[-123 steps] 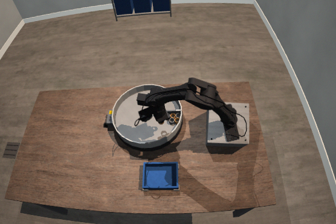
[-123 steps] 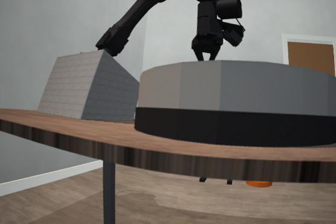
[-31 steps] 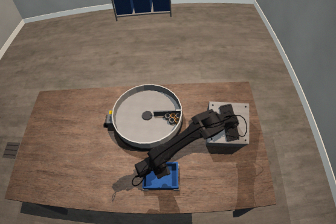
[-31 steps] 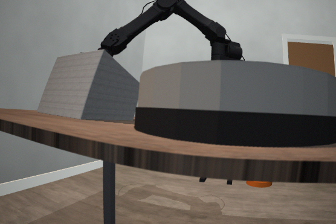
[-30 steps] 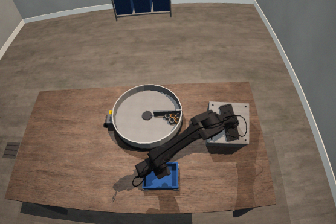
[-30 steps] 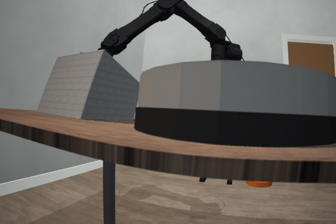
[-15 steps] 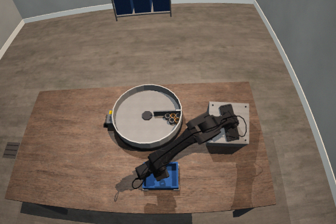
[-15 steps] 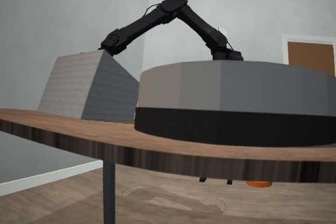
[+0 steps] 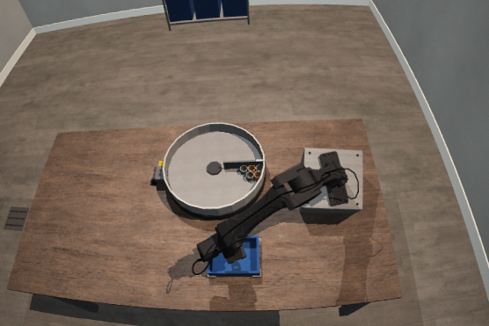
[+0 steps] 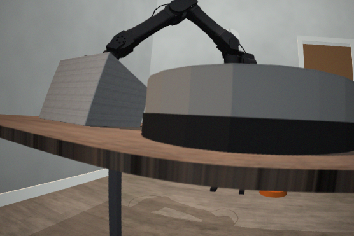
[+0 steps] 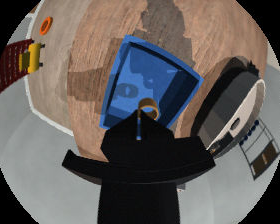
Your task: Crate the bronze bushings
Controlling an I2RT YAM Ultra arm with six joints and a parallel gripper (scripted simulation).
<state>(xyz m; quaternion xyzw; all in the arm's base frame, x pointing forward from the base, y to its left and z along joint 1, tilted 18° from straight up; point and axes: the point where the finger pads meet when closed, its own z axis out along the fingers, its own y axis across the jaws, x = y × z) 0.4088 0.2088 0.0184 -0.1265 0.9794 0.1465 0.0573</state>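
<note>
Now: the blue crate 6 cm below my hand and 1 cm to the right of it. From my hand the other things lie so: grey turntable 40 cm to the right, 4 cm ahead, 3 cm below.
</note>
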